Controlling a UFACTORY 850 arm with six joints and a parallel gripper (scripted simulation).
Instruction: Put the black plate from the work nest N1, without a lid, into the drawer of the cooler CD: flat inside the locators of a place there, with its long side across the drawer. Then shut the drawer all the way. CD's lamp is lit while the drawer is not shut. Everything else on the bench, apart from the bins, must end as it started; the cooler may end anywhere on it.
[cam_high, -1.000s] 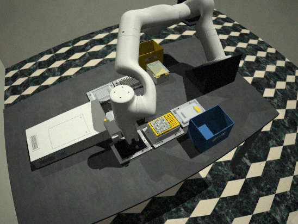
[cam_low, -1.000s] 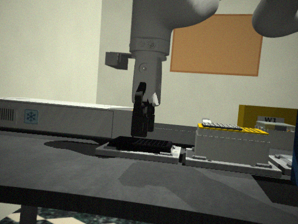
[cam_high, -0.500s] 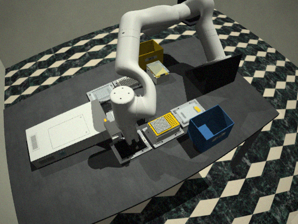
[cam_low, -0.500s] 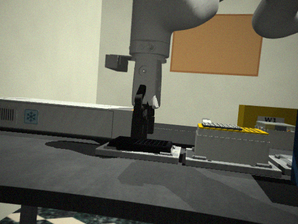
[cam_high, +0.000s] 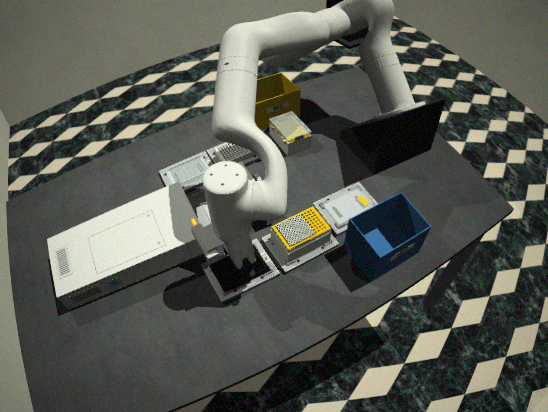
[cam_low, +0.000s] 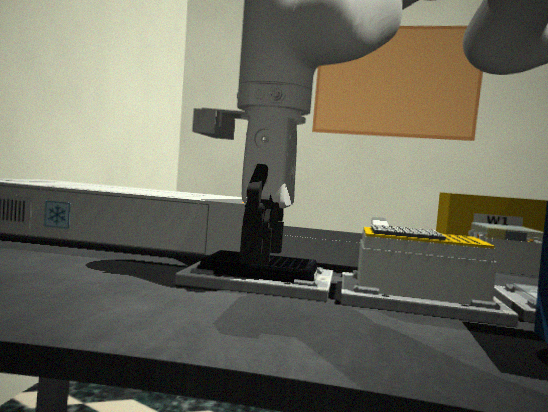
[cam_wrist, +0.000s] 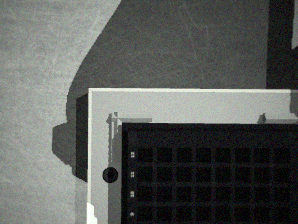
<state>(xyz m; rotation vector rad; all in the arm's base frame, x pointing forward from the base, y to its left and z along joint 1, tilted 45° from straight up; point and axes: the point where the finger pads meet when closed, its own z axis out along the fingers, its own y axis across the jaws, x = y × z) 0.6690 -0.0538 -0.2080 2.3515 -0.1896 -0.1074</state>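
Right now my hand is 2 cm above the black plate. Round my hand: white cooler CD 20 cm to the right, 9 cm ahead; then blue bin 34 cm behind, 17 cm to the left; then yellow-topped tip box 18 cm behind, 2 cm to the left, 2 cm above.
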